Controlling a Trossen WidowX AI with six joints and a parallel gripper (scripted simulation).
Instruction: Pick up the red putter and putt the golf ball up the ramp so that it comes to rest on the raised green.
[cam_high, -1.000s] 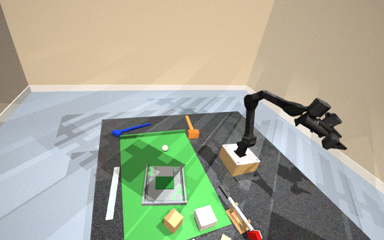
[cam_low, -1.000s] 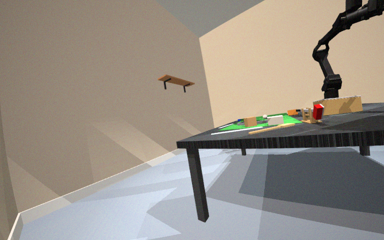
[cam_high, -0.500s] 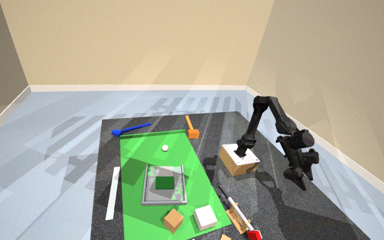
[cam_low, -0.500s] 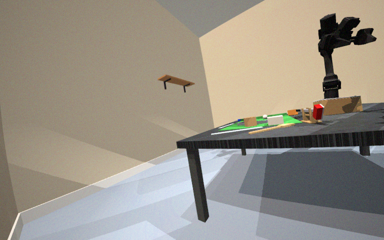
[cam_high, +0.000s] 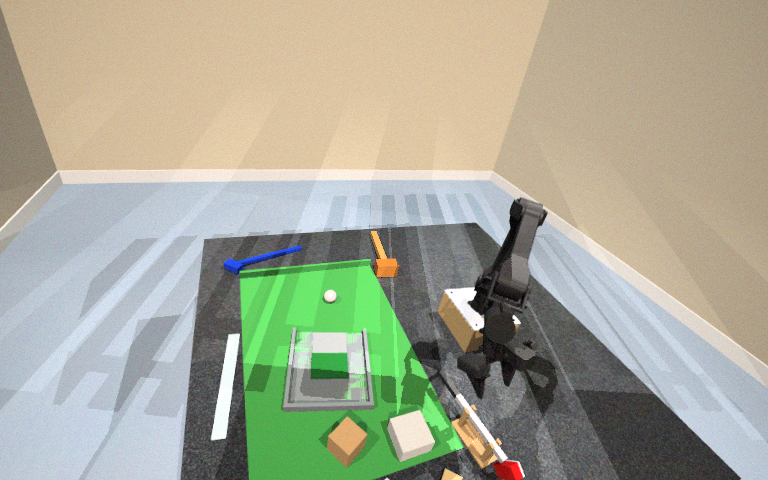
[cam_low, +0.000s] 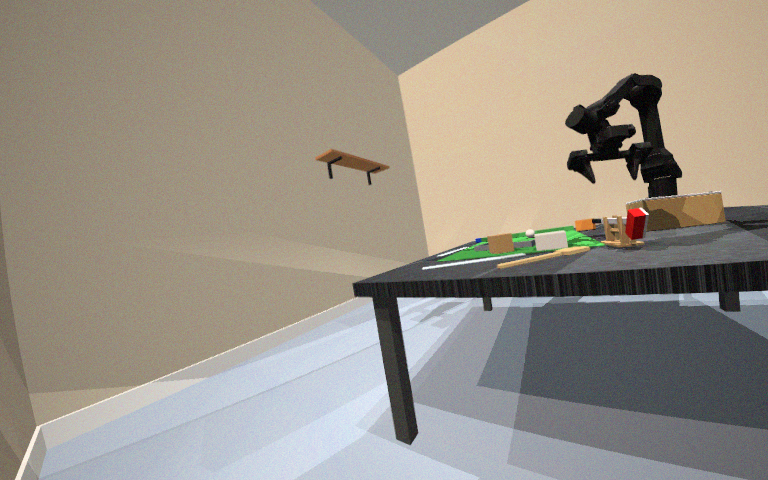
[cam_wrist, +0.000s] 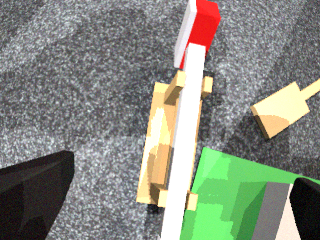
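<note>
The red putter lies 1 cm ahead of my gripper tip, 1 cm to the left of it and 11 cm below it. From my gripper tip the other things lie so: tan cube 30 cm ahead, 11 cm to the right, 13 cm below; grey platform 25 cm ahead, 30 cm to the right, 16 cm below; wooden stand 2 cm ahead, 2 cm to the left, 13 cm below.
</note>
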